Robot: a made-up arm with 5 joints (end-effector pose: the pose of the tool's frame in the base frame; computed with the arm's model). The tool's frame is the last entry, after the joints. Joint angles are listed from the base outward.
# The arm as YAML. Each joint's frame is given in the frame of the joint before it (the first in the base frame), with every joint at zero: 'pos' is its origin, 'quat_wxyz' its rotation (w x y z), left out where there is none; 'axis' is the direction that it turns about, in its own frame. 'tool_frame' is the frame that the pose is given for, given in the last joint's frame.
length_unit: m
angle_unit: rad
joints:
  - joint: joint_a
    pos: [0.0, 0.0, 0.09]
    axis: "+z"
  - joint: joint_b
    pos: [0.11, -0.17, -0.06]
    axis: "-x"
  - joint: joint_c
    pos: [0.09, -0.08, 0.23]
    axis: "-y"
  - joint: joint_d
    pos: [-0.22, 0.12, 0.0]
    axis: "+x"
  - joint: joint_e
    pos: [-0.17, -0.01, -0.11]
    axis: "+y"
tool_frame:
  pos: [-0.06, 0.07, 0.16]
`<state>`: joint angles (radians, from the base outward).
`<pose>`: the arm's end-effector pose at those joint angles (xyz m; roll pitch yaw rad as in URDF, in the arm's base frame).
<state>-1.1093 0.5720 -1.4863 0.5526 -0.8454</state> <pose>0.3760 0.0266 0.6199 -0.4597 0.3026 -1.8713</pose>
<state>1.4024 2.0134 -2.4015 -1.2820 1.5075</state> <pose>-0.1607 0.3584 -0.1749 -1.1675 -0.9155 -2.9081</pose>
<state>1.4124 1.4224 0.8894 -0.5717 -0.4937</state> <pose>0.3257 -0.1564 -0.0892 -2.0485 0.1156 2.7338</pose>
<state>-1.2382 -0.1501 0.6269 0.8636 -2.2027</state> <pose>0.0742 0.1547 -0.0776 2.3578 0.0146 2.5699</pose>
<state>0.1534 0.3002 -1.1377 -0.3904 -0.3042</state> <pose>-0.0278 0.1284 0.6480 -0.6997 0.8479 -0.0180</pose>
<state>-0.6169 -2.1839 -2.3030 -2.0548 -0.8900</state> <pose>0.0502 -0.8781 -0.3796 -1.5563 -0.7654 2.8211</pose>
